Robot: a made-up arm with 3 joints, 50 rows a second.
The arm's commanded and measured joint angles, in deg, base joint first. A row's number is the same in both.
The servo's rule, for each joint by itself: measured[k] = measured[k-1] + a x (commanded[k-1-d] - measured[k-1]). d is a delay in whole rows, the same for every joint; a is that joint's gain. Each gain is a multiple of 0.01, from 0.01 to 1. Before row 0 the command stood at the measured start. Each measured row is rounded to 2 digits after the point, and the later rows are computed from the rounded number. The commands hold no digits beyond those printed.
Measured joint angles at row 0:
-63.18 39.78 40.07
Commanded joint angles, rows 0 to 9:
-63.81 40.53 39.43
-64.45 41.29 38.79
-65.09 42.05 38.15
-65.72 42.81 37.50
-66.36 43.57 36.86
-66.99 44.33 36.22
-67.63 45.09 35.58
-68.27 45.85 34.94
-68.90 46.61 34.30
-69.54 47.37 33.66
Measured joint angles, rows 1 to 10:
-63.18 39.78 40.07
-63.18 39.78 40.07
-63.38 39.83 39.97
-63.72 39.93 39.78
-64.16 40.08 39.52
-64.66 40.27 39.20
-65.20 40.50 38.83
-65.77 40.77 38.41
-66.37 41.07 37.96
-66.98 41.40 37.48
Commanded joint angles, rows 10 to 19:
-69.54 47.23 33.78
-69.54 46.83 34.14
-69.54 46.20 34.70
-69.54 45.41 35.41
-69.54 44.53 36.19
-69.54 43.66 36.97
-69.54 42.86 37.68
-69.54 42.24 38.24
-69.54 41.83 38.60
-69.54 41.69 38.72
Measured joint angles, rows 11 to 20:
-67.59 41.76 36.97
-68.21 42.15 36.44
-68.64 42.51 36.01
-68.93 42.81 35.71
-69.13 43.05 35.55
-69.26 43.22 35.53
-69.35 43.31 35.64
-69.41 43.33 35.85
-69.45 43.30 36.14
-69.48 43.23 36.48

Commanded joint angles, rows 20 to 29:
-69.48 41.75 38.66
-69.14 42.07 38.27
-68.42 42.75 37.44
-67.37 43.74 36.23
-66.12 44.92 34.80
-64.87 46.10 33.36
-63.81 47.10 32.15
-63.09 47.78 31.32
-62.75 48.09 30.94
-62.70 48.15 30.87
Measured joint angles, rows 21 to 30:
-69.50 43.13 36.82
-69.51 43.03 37.12
-69.50 42.94 37.37
-69.38 42.88 37.51
-69.07 42.87 37.50
-68.53 42.93 37.30
-67.76 43.07 36.90
-66.84 43.28 36.33
-65.87 43.55 35.66
-64.98 43.85 34.97

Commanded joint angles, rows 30 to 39:
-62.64 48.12 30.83
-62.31 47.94 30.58
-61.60 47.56 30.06
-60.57 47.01 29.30
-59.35 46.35 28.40
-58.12 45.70 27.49
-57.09 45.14 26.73
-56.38 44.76 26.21
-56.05 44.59 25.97
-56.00 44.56 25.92
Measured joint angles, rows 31 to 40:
-64.27 44.15 34.33
-63.77 44.43 33.78
-63.41 44.69 33.31
-63.06 44.92 32.87
-62.59 45.10 32.42
-61.94 45.23 31.92
-61.11 45.31 31.36
-60.15 45.34 30.74
-59.17 45.33 30.10
-58.28 45.29 29.48

